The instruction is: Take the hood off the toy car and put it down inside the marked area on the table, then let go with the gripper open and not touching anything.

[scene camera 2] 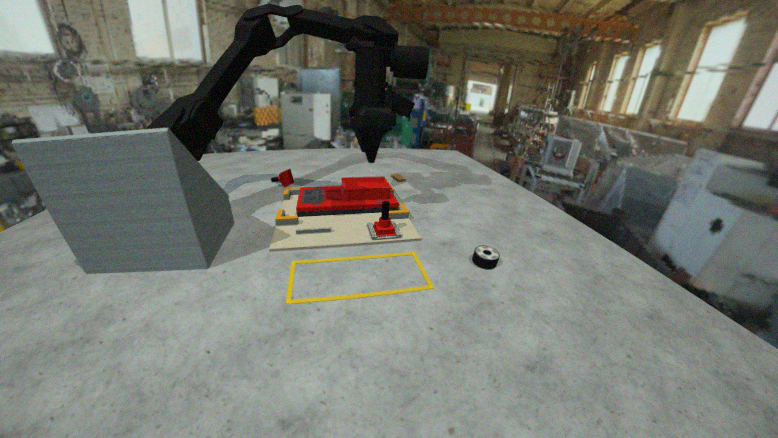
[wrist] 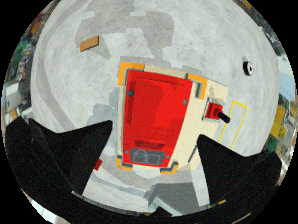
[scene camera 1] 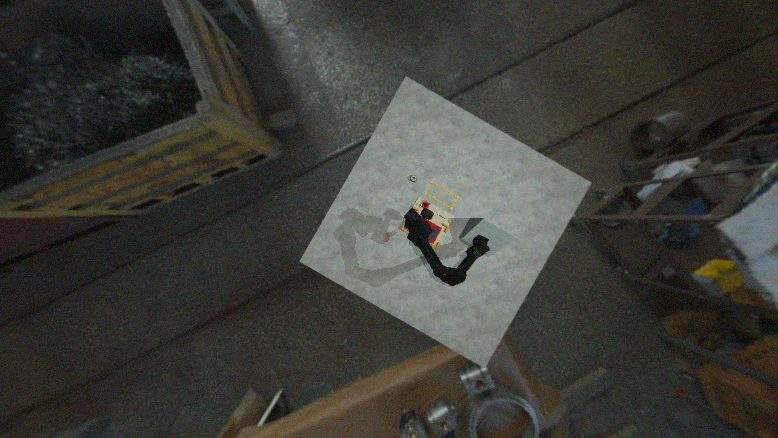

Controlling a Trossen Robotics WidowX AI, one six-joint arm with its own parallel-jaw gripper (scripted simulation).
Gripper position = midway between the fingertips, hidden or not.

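Note:
Hood point(scene camera 2: 377, 187), point(wrist: 157, 105), visible. My gripper point(scene camera 2: 367, 157), point(wrist: 157, 132): open, holding nothing.

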